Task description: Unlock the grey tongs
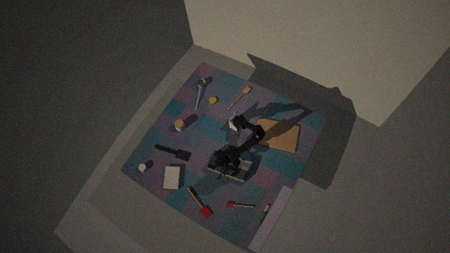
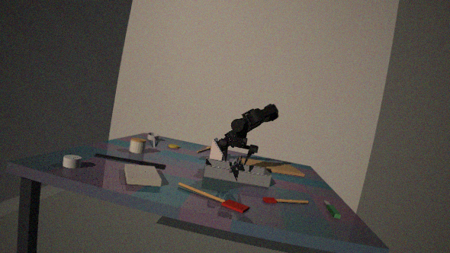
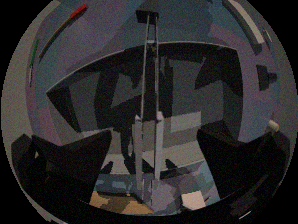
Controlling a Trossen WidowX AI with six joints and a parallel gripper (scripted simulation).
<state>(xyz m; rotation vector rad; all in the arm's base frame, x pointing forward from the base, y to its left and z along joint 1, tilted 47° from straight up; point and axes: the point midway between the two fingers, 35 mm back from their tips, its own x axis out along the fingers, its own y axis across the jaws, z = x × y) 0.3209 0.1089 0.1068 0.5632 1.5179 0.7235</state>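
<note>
Right now the grey roasting tin is 40 mm below my gripper tip, 20 mm to the left of it and 10 mm ahead of it. Also, from my gripper tip: black bar (430 mm to the right, 170 mm ahead, 60 mm below); red spatula (380 mm ahead, 60 mm below, 20 mm to the left); wooden board (430 mm behind, 160 mm to the left, 60 mm below).
</note>
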